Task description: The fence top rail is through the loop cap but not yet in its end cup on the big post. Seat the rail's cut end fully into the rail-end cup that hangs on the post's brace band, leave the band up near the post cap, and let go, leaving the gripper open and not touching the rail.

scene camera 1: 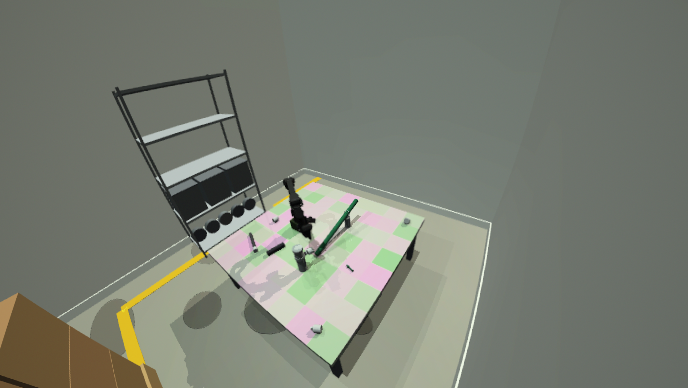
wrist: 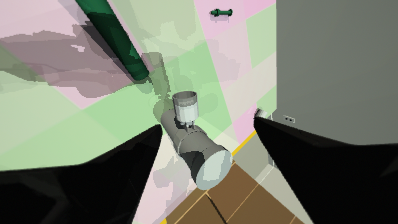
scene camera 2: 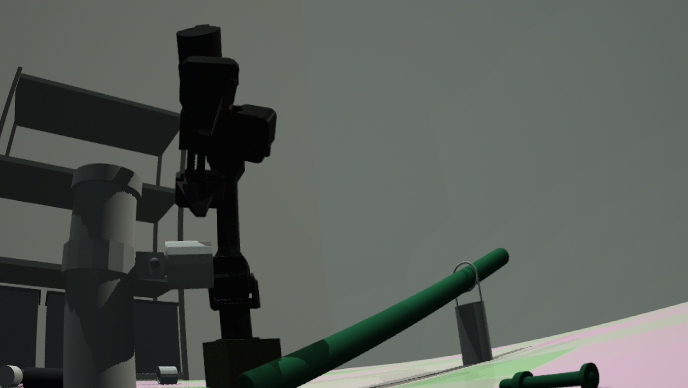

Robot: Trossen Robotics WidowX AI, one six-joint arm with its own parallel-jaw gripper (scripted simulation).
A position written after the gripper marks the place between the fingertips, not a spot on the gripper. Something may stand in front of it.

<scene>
The gripper [scene camera 2: 202, 178] is open, with nothing in its grasp. Further things: a big grey post [scene camera 2: 98, 332].
The gripper also shows in the wrist view [wrist: 207, 124]. The big grey post is seen too in the wrist view [wrist: 209, 163].
</scene>
